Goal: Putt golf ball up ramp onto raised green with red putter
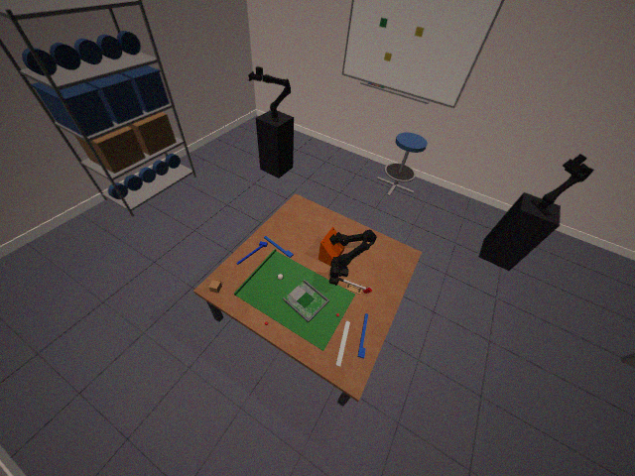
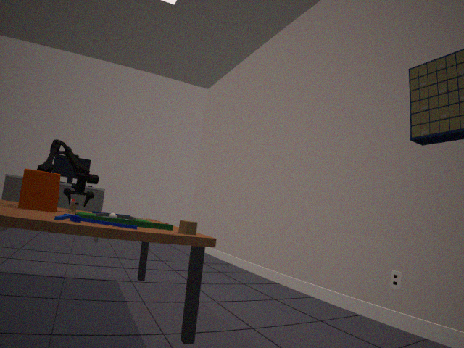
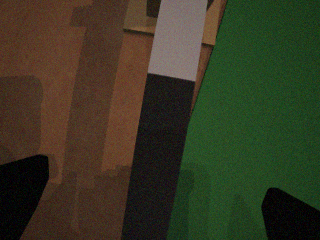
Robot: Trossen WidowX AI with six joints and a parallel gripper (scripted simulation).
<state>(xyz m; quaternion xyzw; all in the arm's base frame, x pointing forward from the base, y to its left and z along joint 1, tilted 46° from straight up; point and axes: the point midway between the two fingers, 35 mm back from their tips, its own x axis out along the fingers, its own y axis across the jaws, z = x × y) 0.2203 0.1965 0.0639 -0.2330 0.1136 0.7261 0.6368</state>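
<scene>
Now: the red putter 110 mm to the left of my gripper tip, 30 mm behind it and 10 mm above it. Also, from my gripper tip: white golf ball 370 mm to the right, 220 mm ahead, 20 mm below; then white bar 360 mm ahead, 250 mm to the left, 40 mm below; then green mat 260 mm ahead, 200 mm to the right, 40 mm below.
</scene>
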